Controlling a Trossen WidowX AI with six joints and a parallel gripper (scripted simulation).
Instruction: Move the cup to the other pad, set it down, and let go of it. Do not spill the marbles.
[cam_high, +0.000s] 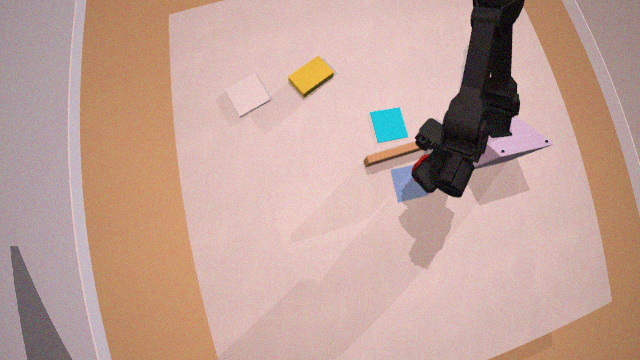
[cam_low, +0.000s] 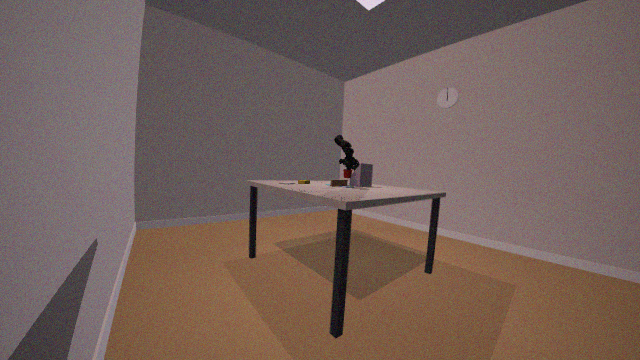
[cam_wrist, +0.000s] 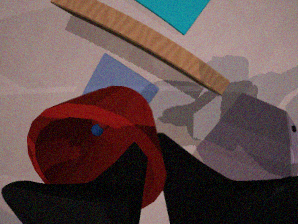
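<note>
Right now my gripper tip is 60 mm short of the cyan pad, 140 mm to the left of it and 120 mm above it. From my gripper tip the other things lie so: red cup (30 mm ahead, 20 mm to the left); blue pad (30 mm ahead, 30 mm to the left, 120 mm below); wooden bar (50 mm ahead, 60 mm to the right, 100 mm below).
</note>
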